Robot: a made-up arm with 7 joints. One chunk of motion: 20 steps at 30 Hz.
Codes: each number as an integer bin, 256 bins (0 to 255) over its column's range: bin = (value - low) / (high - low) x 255, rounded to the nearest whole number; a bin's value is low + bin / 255 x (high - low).
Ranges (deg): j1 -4.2..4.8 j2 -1.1..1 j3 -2.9..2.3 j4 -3.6..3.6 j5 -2.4..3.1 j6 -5.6..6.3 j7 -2..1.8
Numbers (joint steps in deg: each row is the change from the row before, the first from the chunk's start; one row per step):
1: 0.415 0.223 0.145 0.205 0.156 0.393 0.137
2: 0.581 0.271 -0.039 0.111 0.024 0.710 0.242
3: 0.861 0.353 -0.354 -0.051 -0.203 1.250 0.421
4: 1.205 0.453 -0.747 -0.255 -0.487 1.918 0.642
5: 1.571 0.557 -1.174 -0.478 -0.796 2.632 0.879
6: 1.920 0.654 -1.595 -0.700 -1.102 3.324 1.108
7: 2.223 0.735 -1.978 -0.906 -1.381 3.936 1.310
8: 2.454 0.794 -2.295 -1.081 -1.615 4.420 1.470
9: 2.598 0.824 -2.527 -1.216 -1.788 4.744 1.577
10: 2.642 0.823 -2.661 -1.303 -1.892 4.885 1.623
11: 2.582 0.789 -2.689 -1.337 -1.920 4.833 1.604
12: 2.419 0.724 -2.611 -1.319 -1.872 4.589 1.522
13: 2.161 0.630 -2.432 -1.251 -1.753 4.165 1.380
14: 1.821 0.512 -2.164 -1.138 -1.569 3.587 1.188
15: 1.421 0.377 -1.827 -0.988 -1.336 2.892 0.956
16: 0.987 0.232 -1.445 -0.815 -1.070 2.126 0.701
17: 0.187 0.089 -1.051 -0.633 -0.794 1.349 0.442
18: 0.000 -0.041 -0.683 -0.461 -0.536 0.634 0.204
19: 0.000 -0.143 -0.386 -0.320 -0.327 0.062 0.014
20: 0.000 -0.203 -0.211 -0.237 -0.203 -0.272 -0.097
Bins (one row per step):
1: 131 161 149 135 119 128 143
2: 135 166 140 131 112 135 150
3: 143 176 125 126 102 147 162
4: 153 189 106 118 89 161 177
5: 164 201 85 111 74 176 193
6: 173 213 64 103 60 191 209
7: 182 223 45 95 47 204 222
8: 189 230 30 89 36 215 233
9: 193 234 18 84 28 222 240
10: 194 234 12 81 24 225 243
11: 192 229 10 80 22 224 242
12: 188 221 14 81 24 218 236
13: 180 210 23 83 30 209 227
14: 171 196 36 87 39 197 214
15: 159 179 53 93 49 182 198
16: 147 162 71 99 62 166 181
17: 124 144 91 105 74 149 164
18: 119 129 109 111 86 134 148
19: 119 116 123 116 96 121 135
20: 119 109 132 119 102 114 128

